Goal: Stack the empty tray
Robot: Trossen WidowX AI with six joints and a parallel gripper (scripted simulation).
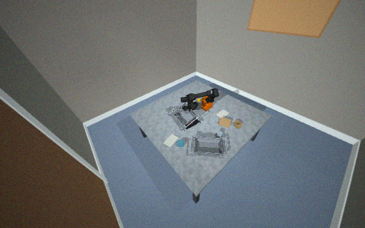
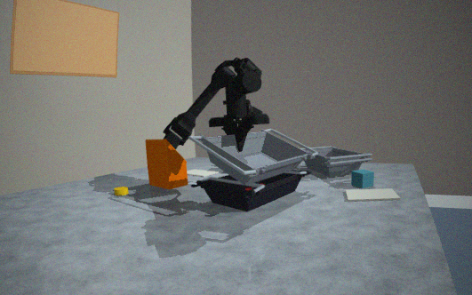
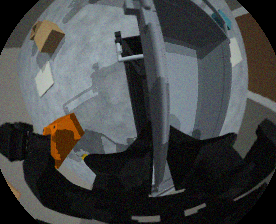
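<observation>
My gripper tip is 8 cm short of the grey tray and 1 cm to the left of it. From my gripper tip the other things lie so: box (44 cm to the left, 33 cm behind, 11 cm below); yellow disc (35 cm behind, 21 cm to the right, 12 cm below); teal cube (32 cm ahead, 22 cm to the left, 11 cm below).
</observation>
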